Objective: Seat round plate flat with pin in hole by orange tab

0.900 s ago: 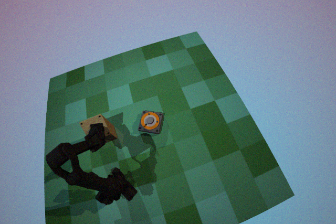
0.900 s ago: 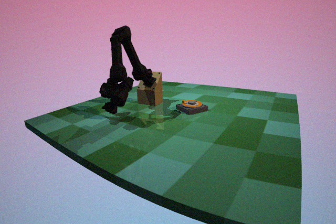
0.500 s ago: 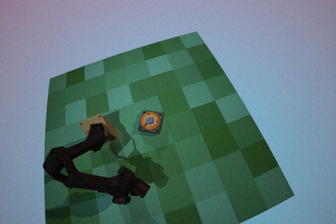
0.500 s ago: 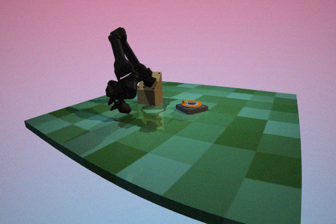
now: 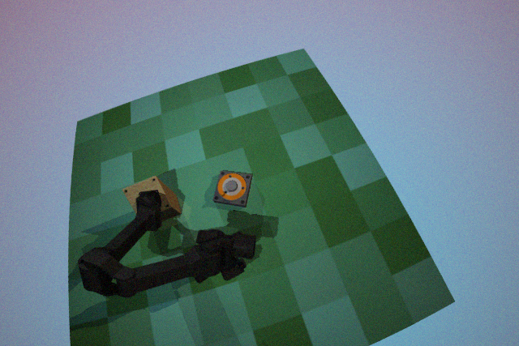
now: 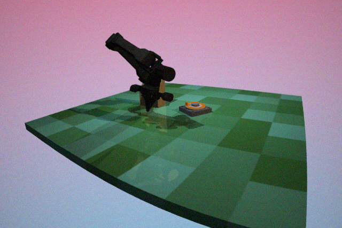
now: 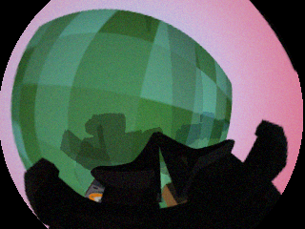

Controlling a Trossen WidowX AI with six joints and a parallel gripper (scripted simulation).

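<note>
Right now the dark square base is 7 cm ahead of my gripper tip, 27 cm to the left of it and 4 cm below it.
</note>
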